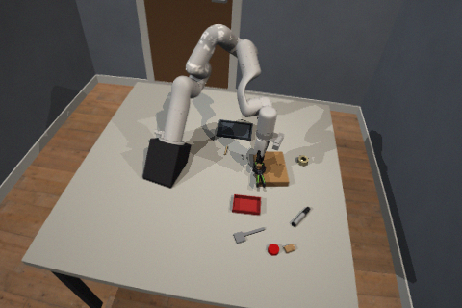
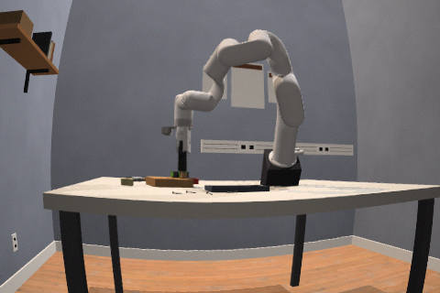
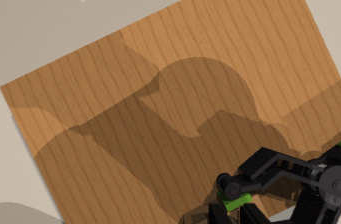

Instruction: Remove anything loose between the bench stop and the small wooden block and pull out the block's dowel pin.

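My hand is 2 cm above the dowel pin. From my hand the other things lie so: red tray (4 cm behind, 23 cm to the right, 7 cm below); small wooden block (4 cm below); loose dowel (17 cm behind, 10 cm to the left, 8 cm below).
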